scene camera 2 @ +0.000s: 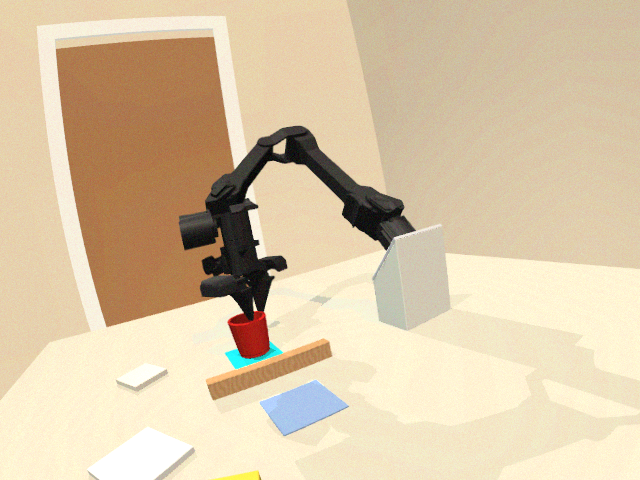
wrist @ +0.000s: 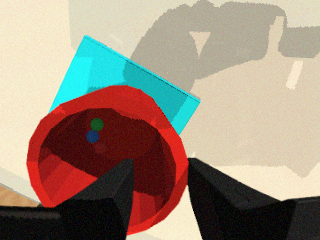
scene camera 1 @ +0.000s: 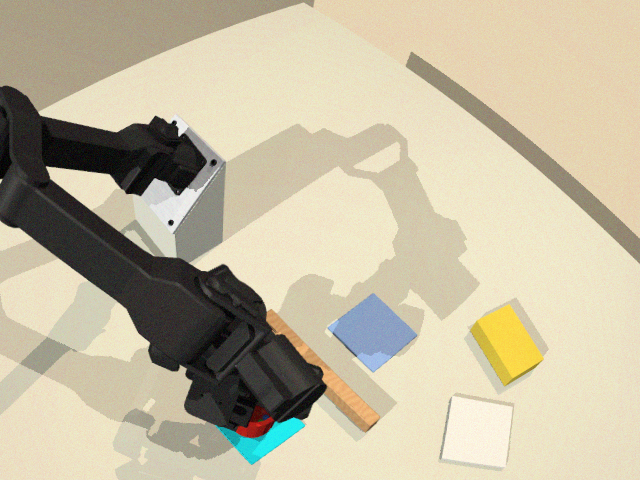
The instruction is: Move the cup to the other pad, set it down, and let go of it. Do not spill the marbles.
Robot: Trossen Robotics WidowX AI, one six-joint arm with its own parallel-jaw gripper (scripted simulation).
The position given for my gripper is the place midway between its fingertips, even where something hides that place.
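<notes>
My gripper (scene camera 2: 256,317) (scene camera 1: 233,394) (wrist: 160,167) is visible to me from scene camera 2, scene camera 1 and the wrist view. I can see a red cup (scene camera 2: 251,337) (wrist: 61,162) too. There is a white tile (scene camera 1: 477,432), and in the wrist view the tile is out of frame. A yellow block (scene camera 1: 505,342) is part of the scene as well, though in the wrist view the block is out of frame. I see a light blue pad (scene camera 1: 374,333) (scene camera 2: 298,408), and also a cyan pad (wrist: 94,66). A wooden bar (scene camera 2: 263,371) is there too.
</notes>
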